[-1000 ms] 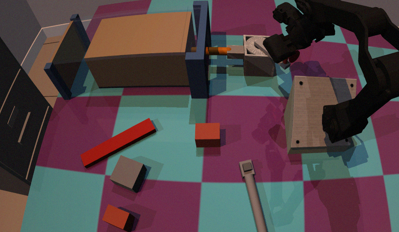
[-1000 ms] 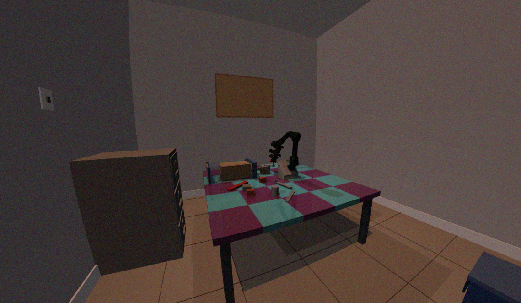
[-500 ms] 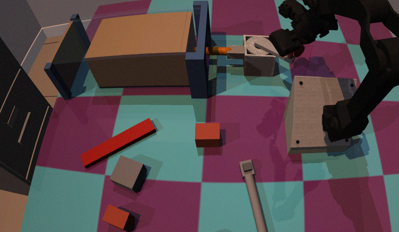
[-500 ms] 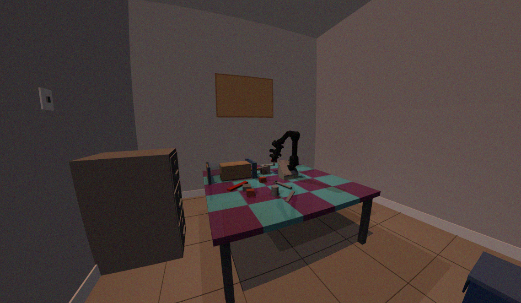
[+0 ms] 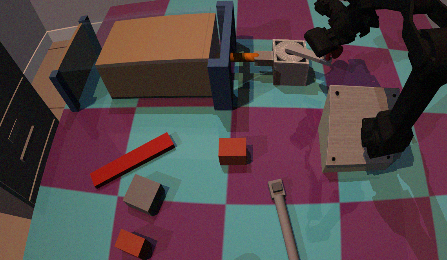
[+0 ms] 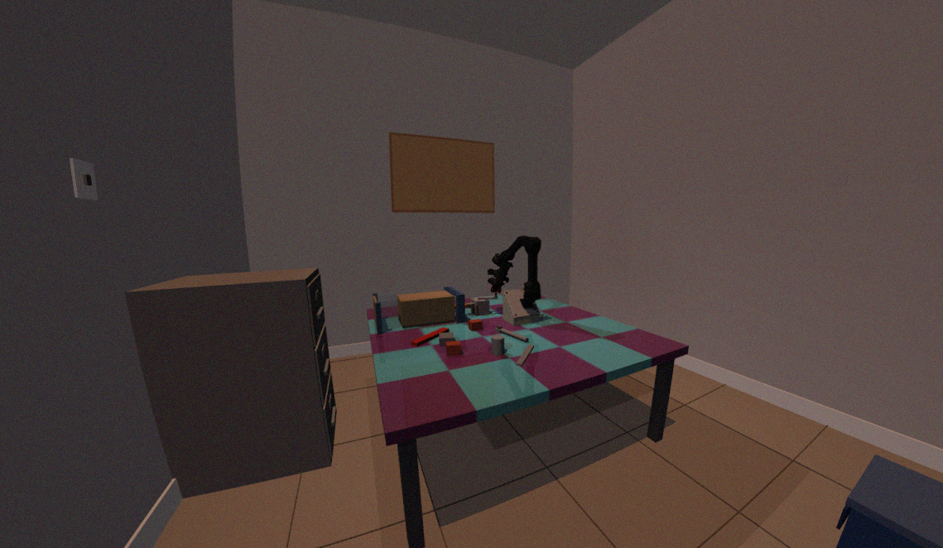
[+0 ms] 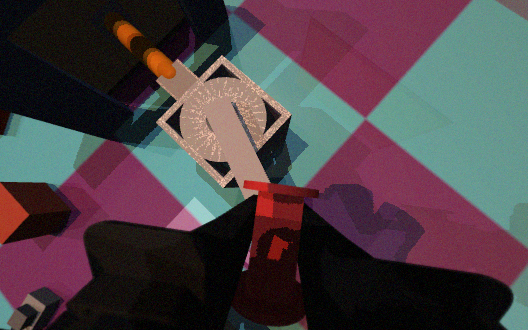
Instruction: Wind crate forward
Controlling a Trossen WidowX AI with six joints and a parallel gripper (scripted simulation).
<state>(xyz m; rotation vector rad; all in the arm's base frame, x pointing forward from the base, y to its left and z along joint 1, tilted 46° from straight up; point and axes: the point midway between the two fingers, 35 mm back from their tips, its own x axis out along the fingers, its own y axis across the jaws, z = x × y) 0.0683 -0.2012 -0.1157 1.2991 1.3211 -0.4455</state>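
My gripper tip is 30 mm short of the grey crank handle and 30 mm above it. Round my gripper tip: blue steel frame: 240 mm ahead, 40 mm to the right, 30 mm below; then red knob: 10 mm behind, 10 mm to the left; then grey winch: 70 mm ahead, 30 mm to the right, 100 mm below.
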